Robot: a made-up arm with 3 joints. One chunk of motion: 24 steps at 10 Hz.
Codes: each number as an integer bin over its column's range. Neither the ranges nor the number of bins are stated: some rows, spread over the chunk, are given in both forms.
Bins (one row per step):
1: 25 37 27 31 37 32
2: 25 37 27 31 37 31
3: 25 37 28 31 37 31
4: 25 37 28 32 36 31
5: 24 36 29 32 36 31
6: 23 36 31 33 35 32
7: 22 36 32 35 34 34
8: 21 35 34 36 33 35
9: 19 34 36 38 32 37
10: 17 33 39 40 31 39
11: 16 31 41 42 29 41
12: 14 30 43 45 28 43
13: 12 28 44 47 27 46
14: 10 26 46 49 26 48
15: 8 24 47 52 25 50
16: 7 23 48 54 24 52
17: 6 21 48 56 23 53
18: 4 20 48 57 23 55
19: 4 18 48 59 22 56
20: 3 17 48 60 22 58
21: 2 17 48 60 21 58
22: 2 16 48 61 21 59
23: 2 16 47 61 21 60
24: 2 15 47 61 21 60
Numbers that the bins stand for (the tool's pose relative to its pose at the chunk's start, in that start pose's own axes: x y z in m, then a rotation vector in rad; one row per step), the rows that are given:
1: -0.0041 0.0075 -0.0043 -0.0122 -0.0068 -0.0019
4: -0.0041 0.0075 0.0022 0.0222 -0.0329 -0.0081
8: -0.0467 -0.0189 0.0413 0.1600 -0.1110 0.0167
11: -0.0998 -0.0716 0.0868 0.3667 -0.2151 0.0538
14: -0.1637 -0.1375 0.1194 0.6078 -0.2932 0.0971
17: -0.2062 -0.2033 0.1324 0.8489 -0.3713 0.1281
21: -0.2487 -0.2560 0.1324 0.9867 -0.4233 0.1590
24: -0.2487 -0.2824 0.1259 1.0211 -0.4233 0.1714
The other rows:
2: -0.0041 0.0075 -0.0043 -0.0122 -0.0068 -0.0081
3: -0.0041 0.0075 0.0022 -0.0122 -0.0068 -0.0081
5: -0.0148 -0.0057 0.0087 0.0222 -0.0329 -0.0081
6: -0.0254 -0.0057 0.0217 0.0567 -0.0589 -0.0019
7: -0.0360 -0.0057 0.0283 0.1256 -0.0849 0.0105
9: -0.0679 -0.0321 0.0543 0.2289 -0.1370 0.0290
10: -0.0892 -0.0452 0.0738 0.2978 -0.1630 0.0414
12: -0.1211 -0.0848 0.0998 0.4700 -0.2411 0.0662
13: -0.1424 -0.1111 0.1063 0.5389 -0.2671 0.0848
15: -0.1849 -0.1638 0.1259 0.7111 -0.3192 0.1095
16: -0.1956 -0.1770 0.1324 0.7800 -0.3452 0.1219
18: -0.2275 -0.2165 0.1324 0.8833 -0.3713 0.1405
19: -0.2275 -0.2429 0.1324 0.9522 -0.3973 0.1467
20: -0.2381 -0.2560 0.1324 0.9867 -0.3973 0.1590
22: -0.2487 -0.2692 0.1324 1.0211 -0.4233 0.1652
23: -0.2487 -0.2692 0.1259 1.0211 -0.4233 0.1714

